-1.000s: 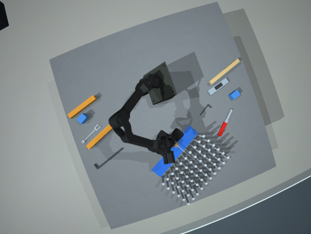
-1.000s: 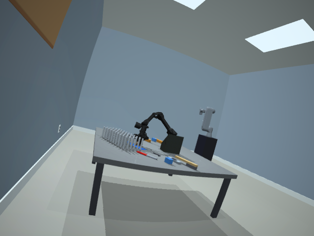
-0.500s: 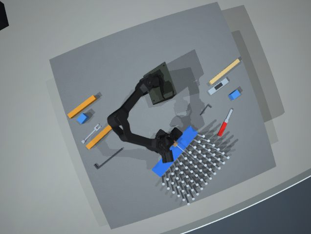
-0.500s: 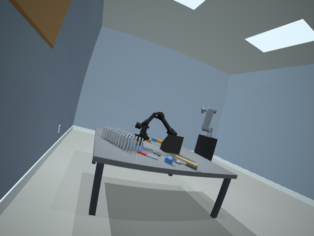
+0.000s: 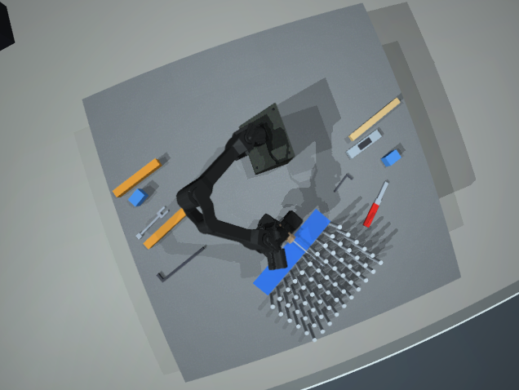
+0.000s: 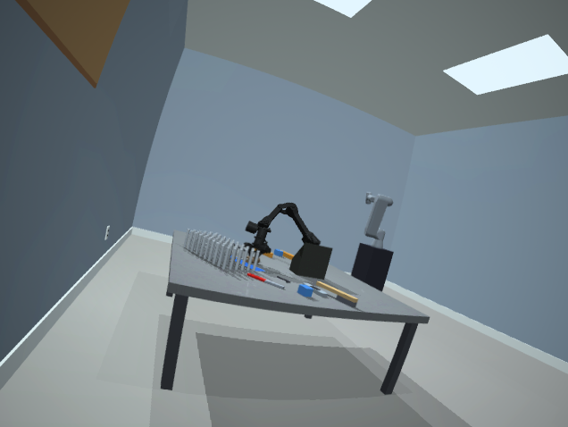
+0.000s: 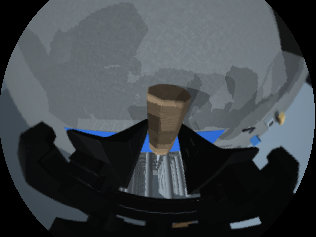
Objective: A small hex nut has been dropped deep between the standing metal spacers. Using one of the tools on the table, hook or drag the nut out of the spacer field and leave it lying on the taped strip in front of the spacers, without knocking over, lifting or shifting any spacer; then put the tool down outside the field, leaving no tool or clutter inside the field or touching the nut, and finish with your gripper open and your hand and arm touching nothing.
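Now: gripper tip 90 mm short of the blue taped strip and 10 mm above it. Also, from my gripper tip: wooden-handled screwdriver 90 mm ahead, 50 mm to the left; then grey block 210 mm behind, 430 mm to the left; then red-handled tool 30 mm ahead, 400 mm to the left, 10 mm below.
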